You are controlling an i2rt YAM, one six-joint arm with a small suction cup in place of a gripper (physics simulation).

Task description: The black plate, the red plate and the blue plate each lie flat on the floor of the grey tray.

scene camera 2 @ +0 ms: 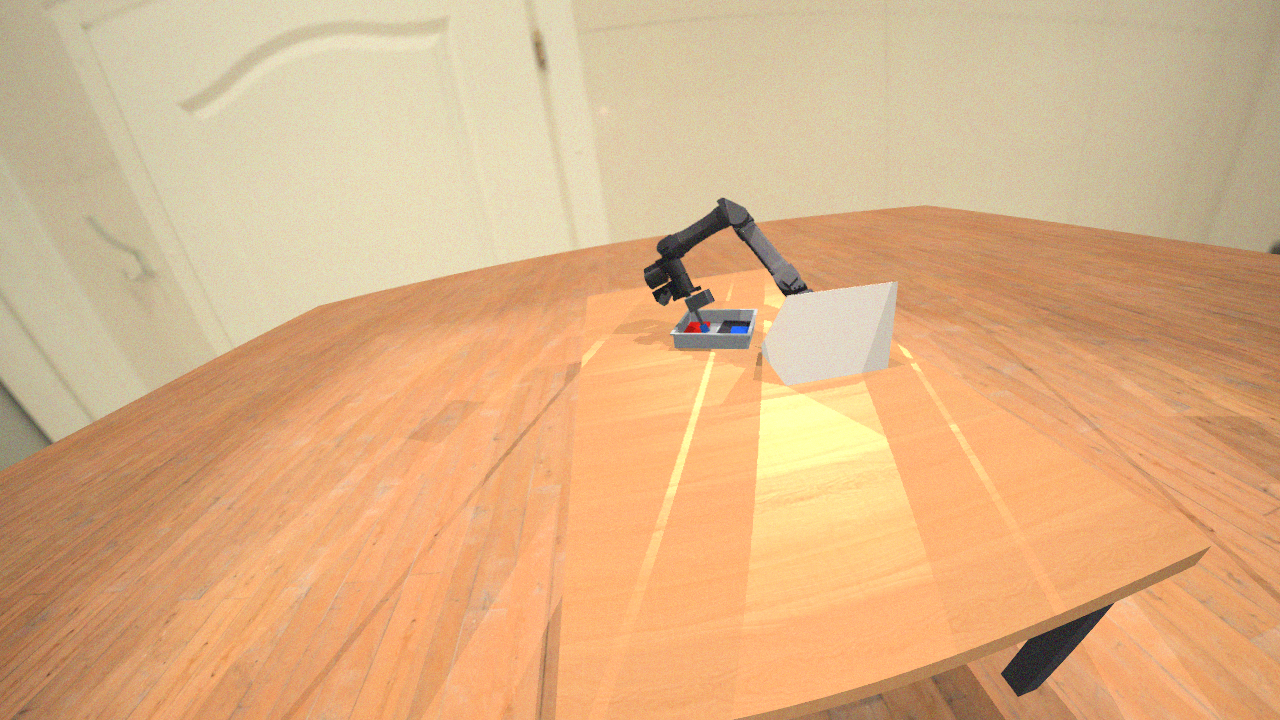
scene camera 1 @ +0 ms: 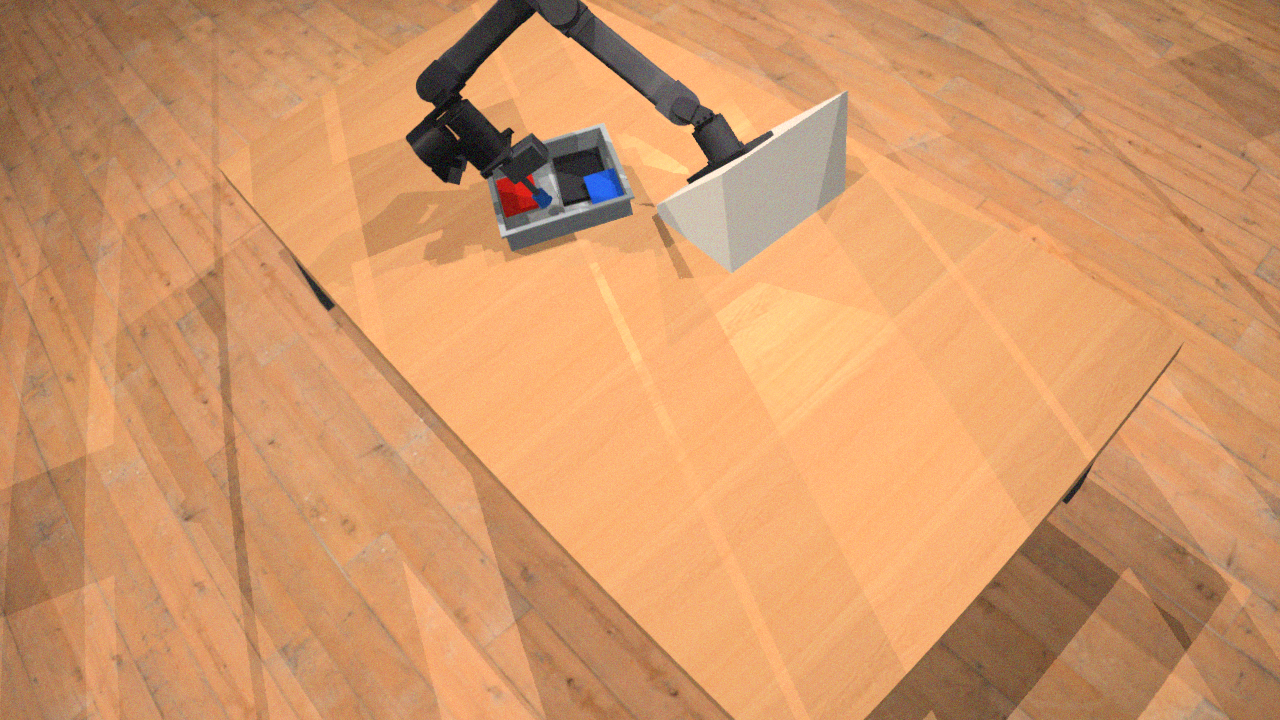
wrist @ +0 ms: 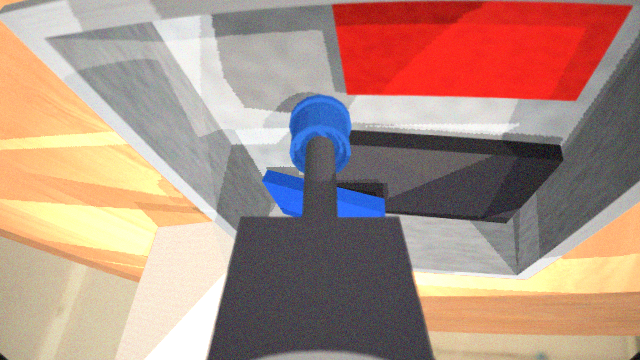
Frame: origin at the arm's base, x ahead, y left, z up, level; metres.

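Seen in the pictures: hand, tool point: (scene camera 2: 706, 332) (scene camera 1: 546, 202) (wrist: 320, 123); arm's base, link origin: (scene camera 2: 810, 320) (scene camera 1: 729, 160).
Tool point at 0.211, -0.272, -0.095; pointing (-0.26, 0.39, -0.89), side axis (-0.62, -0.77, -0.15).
Offsets run from my tool point to a thing's top centre, as dx, dy, dz. Level surfaces: height alone.
The grey tray {-0.040, -0.012, +0.028} (scene camera 1: 572, 224) (scene camera 2: 713, 342) (wrist: 165, 110) stands on the table. The red plate {+0.009, -0.077, -0.009} (scene camera 1: 512, 198) (scene camera 2: 692, 327) (wrist: 475, 55) lies flat on the tray floor at one end. The black plate {-0.097, -0.012, -0.009} (scene camera 1: 570, 183) (scene camera 2: 733, 324) (wrist: 450, 170) lies flat toward the other end. The blue plate {-0.089, +0.067, +0.010} (scene camera 1: 604, 185) (scene camera 2: 738, 330) (wrist: 362, 204) overlaps a corner of the black plate and looks tilted on it; the arm's stem and housing hide part of it in the wrist view. My gripper, a blue suction cup (scene camera 1: 542, 198) (scene camera 2: 705, 328) (wrist: 320, 120), is open, holding nothing, low over bare tray floor beside the red plate.
A white upright panel (scene camera 1: 778, 197) (scene camera 2: 832, 335) (wrist: 175, 270) stands on the wooden table {dz -0.022} (scene camera 1: 626, 447) (scene camera 2: 662, 555), in front of the arm's base and to the right of the tray in the scene views. The tray's raised walls surround the cup.
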